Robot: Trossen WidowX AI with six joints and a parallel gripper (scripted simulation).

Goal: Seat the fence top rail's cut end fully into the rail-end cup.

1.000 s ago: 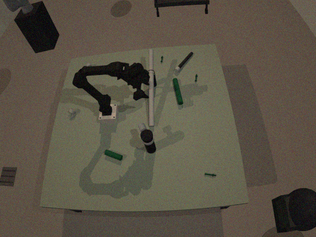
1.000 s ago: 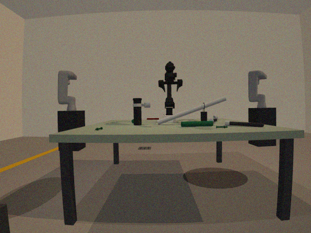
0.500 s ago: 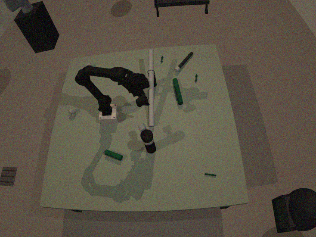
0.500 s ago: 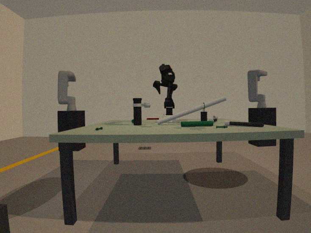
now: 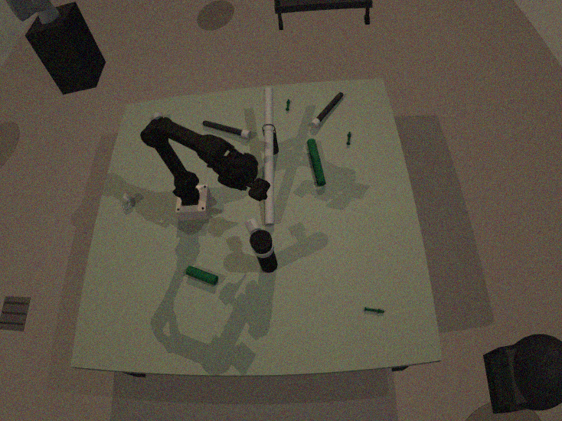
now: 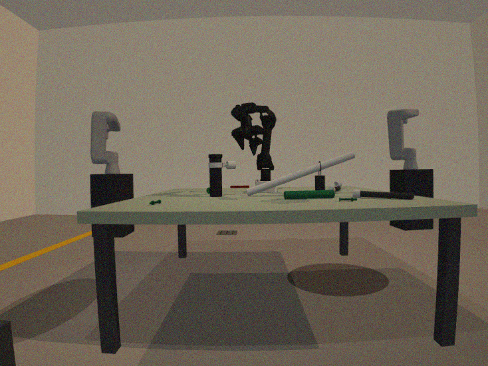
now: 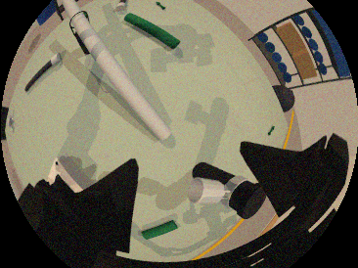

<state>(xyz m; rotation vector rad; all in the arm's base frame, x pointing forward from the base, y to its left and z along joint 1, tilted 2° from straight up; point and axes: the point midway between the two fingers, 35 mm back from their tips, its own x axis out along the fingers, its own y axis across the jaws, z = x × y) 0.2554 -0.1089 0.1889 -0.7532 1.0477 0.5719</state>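
Now: the pale brace band 1 cm behind my gripper tip, 13 cm to the right of it and 6 cm below it. The rest, counted from my gripper tip: small post 4 cm ahead, 34 cm to the left, 11 cm below; long green cylinder 21 cm ahead, 25 cm to the left, 20 cm below.
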